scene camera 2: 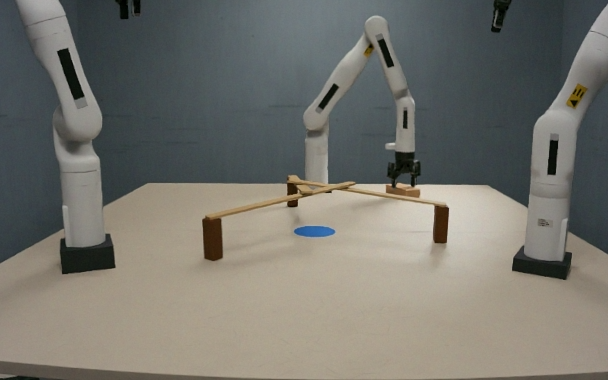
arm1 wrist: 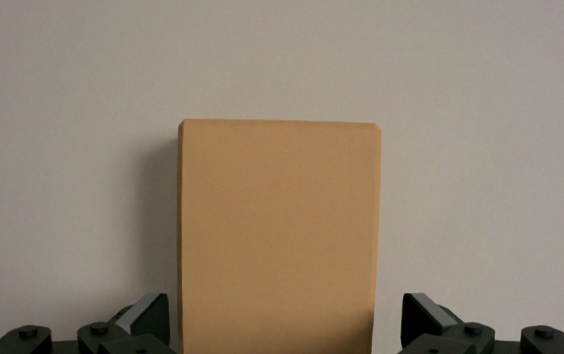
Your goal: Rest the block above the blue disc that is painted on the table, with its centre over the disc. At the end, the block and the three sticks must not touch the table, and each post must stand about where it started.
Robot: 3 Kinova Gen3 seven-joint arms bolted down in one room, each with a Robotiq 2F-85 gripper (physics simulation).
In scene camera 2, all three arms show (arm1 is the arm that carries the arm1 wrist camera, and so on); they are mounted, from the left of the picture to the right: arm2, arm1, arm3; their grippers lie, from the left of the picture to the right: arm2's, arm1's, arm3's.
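The tan block lies on the table at the back right. Arm1's gripper is open, pointing down, its fingers on either side of the block with gaps. The blue disc is bare. A left stick, a right stick and a back stick run inward from the left post, right post and back post. They cross above table height; exact contacts are unclear. Arm2's gripper is open, high up. Arm3's gripper is high up, edge-on; its opening is unclear.
Arm2's black base stands at the left and arm3's black base at the right. Arm1's white column rises behind the crossed sticks. The table's front edge runs along the bottom of the scene view.
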